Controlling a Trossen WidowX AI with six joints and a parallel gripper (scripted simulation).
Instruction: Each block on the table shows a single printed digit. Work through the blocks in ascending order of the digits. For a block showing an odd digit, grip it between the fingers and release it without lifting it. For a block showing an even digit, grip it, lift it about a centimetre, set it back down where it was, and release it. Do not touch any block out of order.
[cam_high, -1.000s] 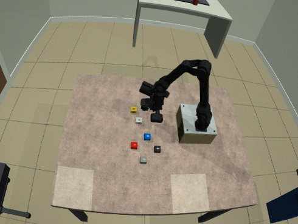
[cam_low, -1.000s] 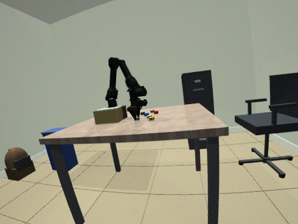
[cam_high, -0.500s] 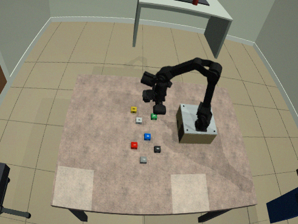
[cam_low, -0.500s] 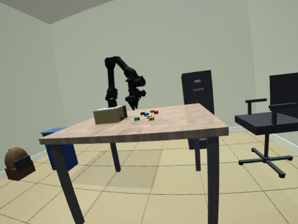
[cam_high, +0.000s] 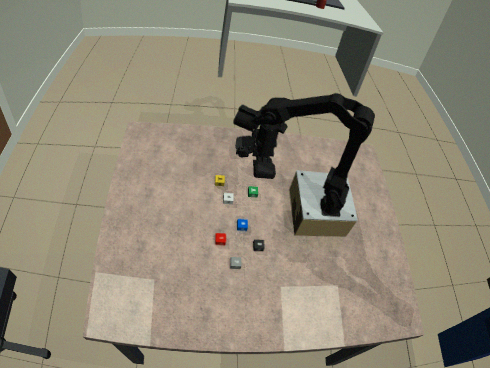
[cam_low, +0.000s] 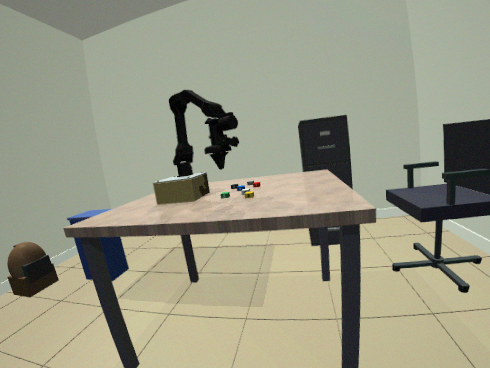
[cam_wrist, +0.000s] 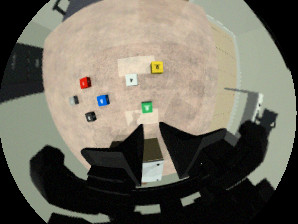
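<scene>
My gripper tip is 28 cm to the right of the grey block, 11 cm above it and 5 cm short of it. Also, from my gripper tip: white block (11 cm below, 8 cm ahead, 4 cm to the left); yellow block (12 cm ahead, 11 cm below, 3 cm to the right); green block (11 cm below).
</scene>
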